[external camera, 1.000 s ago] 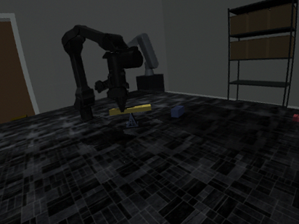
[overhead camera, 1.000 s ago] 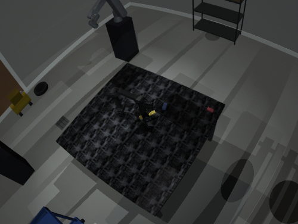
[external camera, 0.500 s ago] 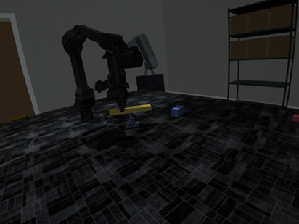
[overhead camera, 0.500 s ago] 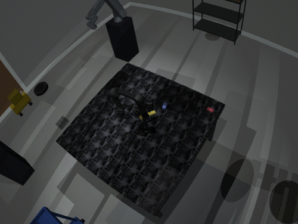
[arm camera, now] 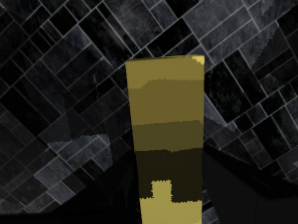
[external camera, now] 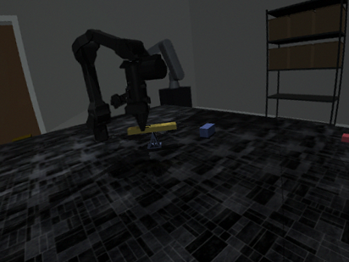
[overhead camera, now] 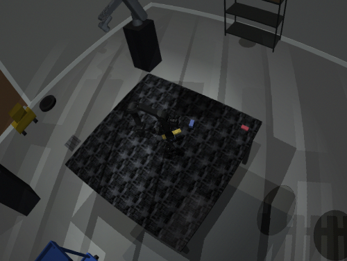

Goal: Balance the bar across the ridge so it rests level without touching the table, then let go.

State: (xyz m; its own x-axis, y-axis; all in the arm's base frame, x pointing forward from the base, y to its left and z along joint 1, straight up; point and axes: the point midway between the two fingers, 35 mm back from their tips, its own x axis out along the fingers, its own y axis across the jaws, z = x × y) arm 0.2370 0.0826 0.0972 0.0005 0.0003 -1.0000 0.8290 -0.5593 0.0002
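The yellow bar lies 20 mm ahead of my gripper tip and 20 mm to the left of it. Also, from my gripper tip: red block 500 mm ahead, 420 mm to the left, 50 mm below; blue cube 80 mm ahead, 220 mm to the left, 50 mm below.
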